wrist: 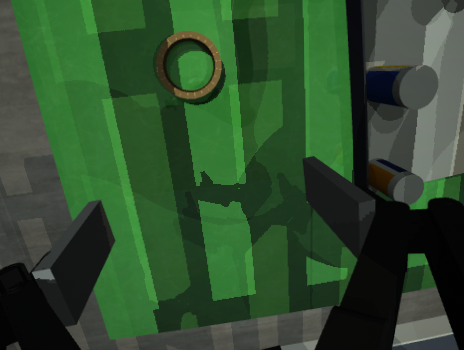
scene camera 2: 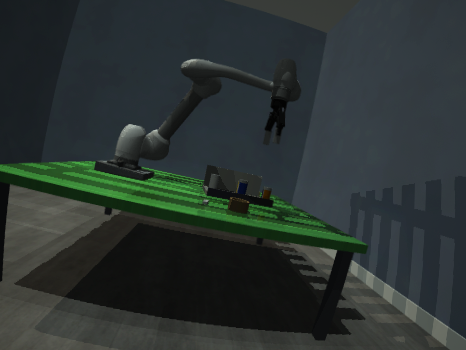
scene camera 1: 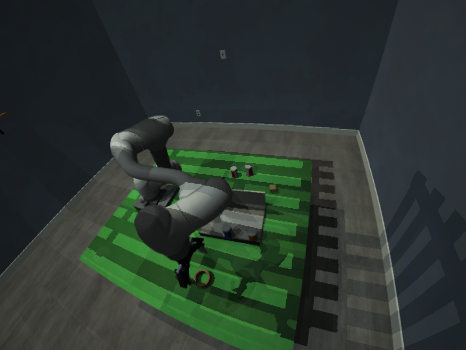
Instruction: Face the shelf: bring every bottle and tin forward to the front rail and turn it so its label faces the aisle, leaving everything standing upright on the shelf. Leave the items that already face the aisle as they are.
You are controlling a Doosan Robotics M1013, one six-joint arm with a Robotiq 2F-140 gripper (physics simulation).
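Frame: origin at the arm's base, x back, y right, z up, level; centimetres.
Seen in the pictures: gripper, fingertip midpoint: (wrist: pixel 207 200) (scene camera 2: pixel 270 144) (scene camera 1: pixel 199 267); arm's base, link origin: (scene camera 2: pixel 124 166) (scene camera 1: pixel 153 196).
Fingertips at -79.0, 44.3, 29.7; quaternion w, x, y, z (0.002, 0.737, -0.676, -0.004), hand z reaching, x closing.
Observation:
Pixels of each thing's top centre, then the offset from my fingertips to it, as dx, dy, dz. "spot": a spot on its surface instead.
- dark front rail, top centre: (wrist: pixel 365 88) (scene camera 2: pixel 242 194) (scene camera 1: pixel 227 237) +3.0, -27.2, -29.5
- blue tin, top centre: (wrist: pixel 419 87) (scene camera 2: pixel 243 180) (scene camera 1: pixel 226 226) +3.3, -30.5, -21.3
- orange tin, top centre: (wrist: pixel 408 190) (scene camera 1: pixel 252 231) (scene camera 2: pixel 267 187) -12.8, -31.8, -22.6
- grey can, surface spot: (scene camera 2: pixel 214 181) spot: +19.9, -39.6, -26.7
- brown ring, top centre: (wrist: pixel 189 65) (scene camera 2: pixel 239 200) (scene camera 1: pixel 201 277) +8.7, +0.6, -29.2
- small pale item, top centre: (scene camera 2: pixel 205 200) +24.2, -1.0, -33.0
- yellowish block, top centre: (scene camera 1: pixel 272 186) -17.1, -74.8, -30.4
The shelf (scene camera 1: pixel 242 216) (scene camera 2: pixel 252 184) (wrist: pixel 445 130) has a dark front rail (scene camera 2: pixel 225 194) (wrist: pixel 356 100). A blue tin (scene camera 1: pixel 228 232) (scene camera 2: pixel 242 187) (wrist: pixel 384 87) stands upright close behind the rail, its blue side towards scene camera 2. An orange tin (scene camera 1: pixel 252 237) (scene camera 2: pixel 267 193) (wrist: pixel 382 177) stands upright near the rail's right end, orange side towards that camera. A grey can (scene camera 2: pixel 214 181) stands at the shelf's left; the arm hides it in scene camera 1. My gripper (scene camera 1: pixel 192 265) (scene camera 2: pixel 272 139) (wrist: pixel 207 200) is open and empty, high above the table in front of the shelf.
A brown ring (scene camera 1: pixel 202 286) (scene camera 2: pixel 238 206) (wrist: pixel 217 65) lies in front of the shelf, near a small pale item (scene camera 2: pixel 205 202). Behind the shelf stand two red-and-white cans (scene camera 1: pixel 234 172) (scene camera 1: pixel 249 170) and a yellowish block (scene camera 1: pixel 272 188). The shelf's back panel rises along its rear.

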